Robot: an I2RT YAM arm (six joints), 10 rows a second.
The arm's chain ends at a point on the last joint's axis. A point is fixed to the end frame.
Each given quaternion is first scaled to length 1.
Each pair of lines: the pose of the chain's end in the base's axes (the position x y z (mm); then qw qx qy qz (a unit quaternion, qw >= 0)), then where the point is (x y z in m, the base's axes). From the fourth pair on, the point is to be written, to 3 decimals.
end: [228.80 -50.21 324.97 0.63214 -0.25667 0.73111 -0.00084]
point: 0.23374 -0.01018 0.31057
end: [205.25 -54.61 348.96 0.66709 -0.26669 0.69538 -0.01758]
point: 0.21124 -0.01479 0.33436
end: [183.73 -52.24 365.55 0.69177 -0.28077 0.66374 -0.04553]
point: 0.19110 -0.01312 0.34976
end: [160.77 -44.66 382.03 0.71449 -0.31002 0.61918 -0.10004]
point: 0.171 -0.007 0.363
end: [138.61 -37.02 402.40 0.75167 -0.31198 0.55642 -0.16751]
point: 0.154 -0.002 0.383
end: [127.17 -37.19 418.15 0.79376 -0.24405 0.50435 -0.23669]
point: 0.150 -0.004 0.404
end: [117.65 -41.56 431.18 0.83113 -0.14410 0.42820 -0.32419]
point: 0.149 -0.013 0.425
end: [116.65 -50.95 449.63 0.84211 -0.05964 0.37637 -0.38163]
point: 0.152 -0.027 0.451
